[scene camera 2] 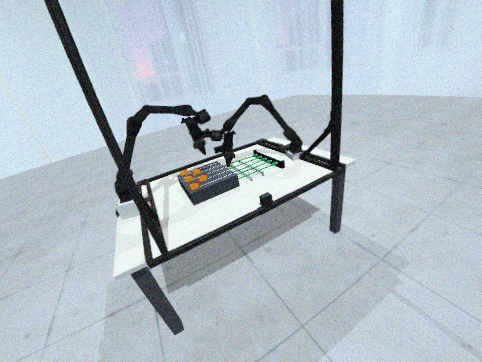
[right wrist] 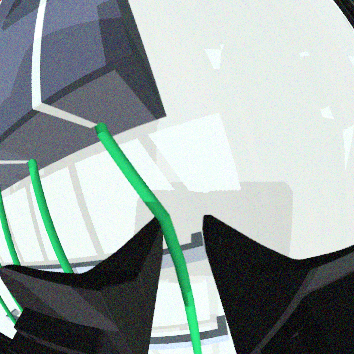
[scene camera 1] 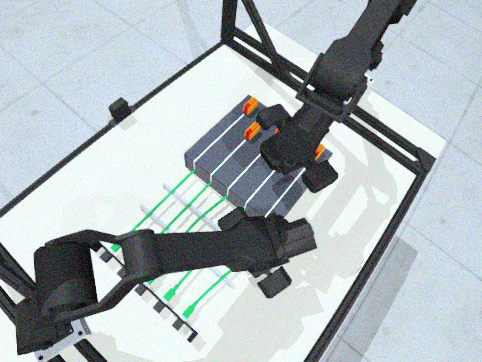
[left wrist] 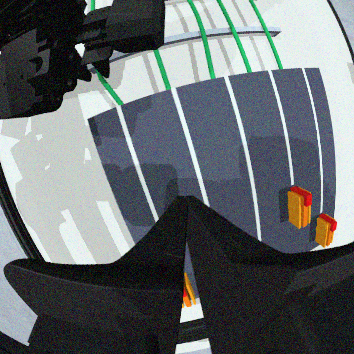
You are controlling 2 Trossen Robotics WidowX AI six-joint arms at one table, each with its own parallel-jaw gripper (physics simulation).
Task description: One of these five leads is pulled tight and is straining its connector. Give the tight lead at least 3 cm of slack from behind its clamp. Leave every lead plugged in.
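Places are measured from the left arm's base along level axes (x left, y back, z up), in metres.
Pixels of known places: left gripper, between the fingertips: [scene camera 2: 205, 154] [left wrist: 183, 203]; right gripper, between the fingertips: [scene camera 2: 227, 166] [right wrist: 182, 222] [left wrist: 98, 76]; left arm's base, origin of its link: [scene camera 2: 128, 198]; right arm's base, origin of its link: [scene camera 2: 296, 151] [scene camera 1: 52, 326].
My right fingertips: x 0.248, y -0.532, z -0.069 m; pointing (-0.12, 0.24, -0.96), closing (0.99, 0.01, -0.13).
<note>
For each thing: its top centre in the pictures, then the offset to it from my right fingertips. "spot": a spot on its surface instead.
- end lead's connector, a spot on its surface: [scene camera 1: 189, 312] spot: dx +0.034, dy -0.189, dz +0.022 m
- black connector rack, a spot on its surface: [scene camera 2: 270, 159] spot: dx -0.107, dy -0.251, dz +0.022 m
The end green lead [scene camera 1: 209, 291] [left wrist: 108, 89] [right wrist: 125, 170] runs from the grey block [scene camera 1: 217, 154] [scene camera 2: 215, 192] [left wrist: 210, 135] [right wrist: 75, 45] and passes between the right gripper's fingers. My right gripper [scene camera 2: 229, 162] [right wrist: 182, 222] is part-open; the lead bends against its left-hand finger in the right wrist view, with a gap on the other side. Its fingertips are hidden in scene camera 1. My left gripper [scene camera 2: 201, 150] [left wrist: 183, 203] is shut and empty, above the block. Orange-red clamps [scene camera 1: 250, 106] [left wrist: 299, 207] stand on the block; some are hidden. The end lead's connector [scene camera 1: 189, 312] is at the rack.
The other green leads [scene camera 1: 172, 190] [left wrist: 206, 45] [right wrist: 47, 220] run beside it over pale cross bars [left wrist: 235, 34] [right wrist: 187, 242]. The black connector rack [scene camera 2: 270, 159] stands at their far end. The two arms are close together over the block. A dark frame [scene camera 1: 175, 80] edges the table.
</note>
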